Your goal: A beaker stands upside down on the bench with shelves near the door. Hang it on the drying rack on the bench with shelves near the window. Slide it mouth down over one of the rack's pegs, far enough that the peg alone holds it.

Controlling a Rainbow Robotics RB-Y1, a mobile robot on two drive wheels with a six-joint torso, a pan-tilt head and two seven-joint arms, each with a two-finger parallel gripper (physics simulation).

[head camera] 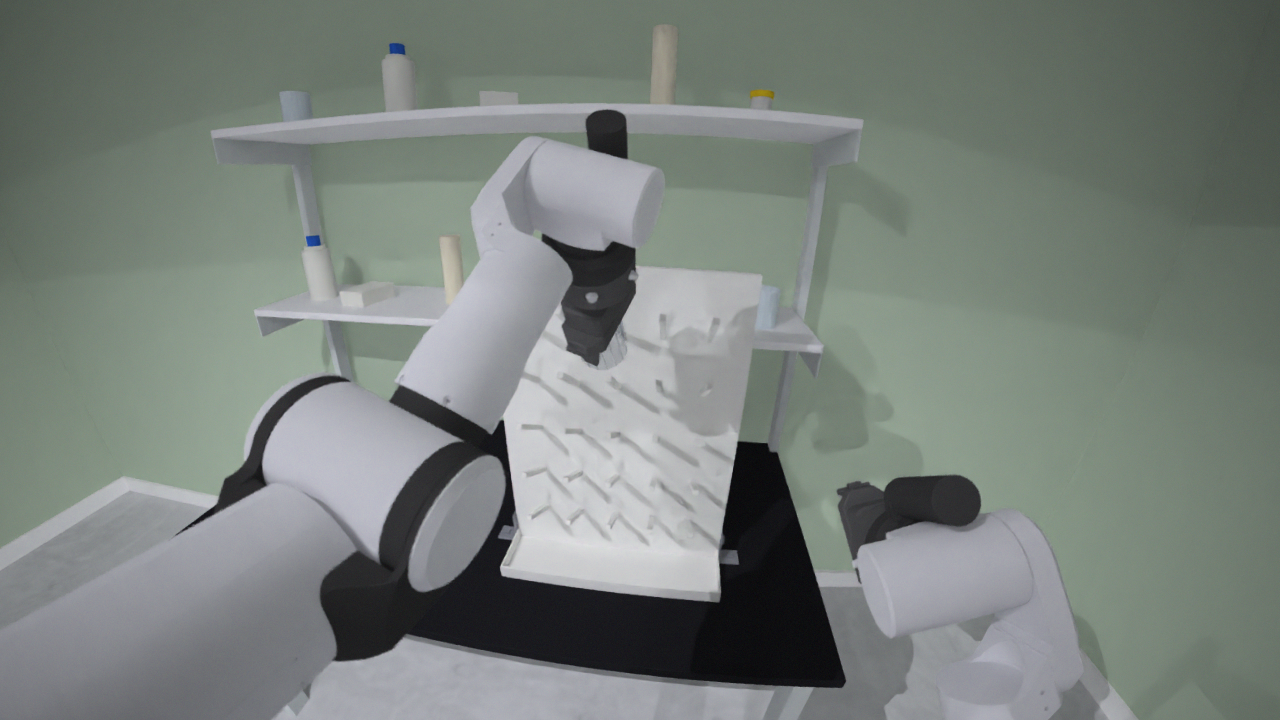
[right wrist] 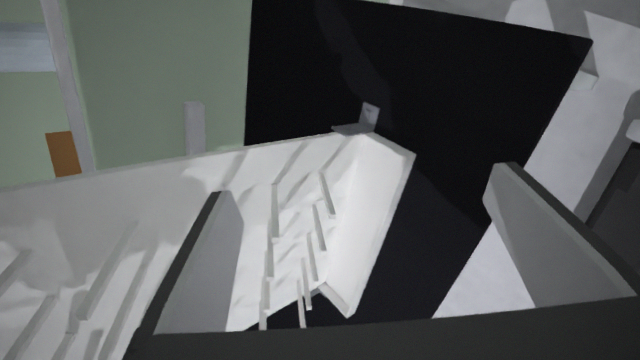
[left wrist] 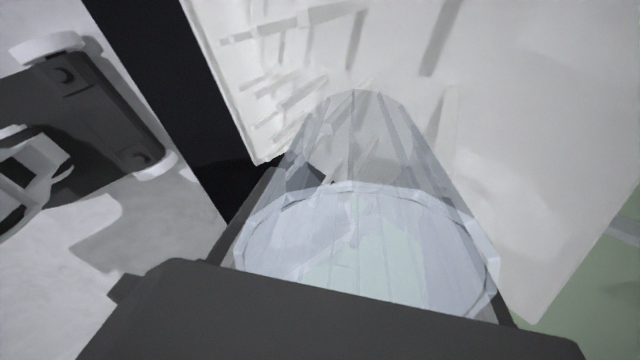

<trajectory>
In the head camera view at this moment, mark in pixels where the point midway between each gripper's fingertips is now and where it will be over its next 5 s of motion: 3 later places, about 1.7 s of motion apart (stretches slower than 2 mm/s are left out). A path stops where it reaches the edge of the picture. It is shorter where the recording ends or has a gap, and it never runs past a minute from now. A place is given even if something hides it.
My left gripper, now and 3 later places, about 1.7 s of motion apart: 604, 337; 621, 322; 622, 346; 621, 394
My right gripper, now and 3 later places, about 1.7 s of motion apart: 856, 532; 874, 538; 894, 574; 876, 610
</trajectory>
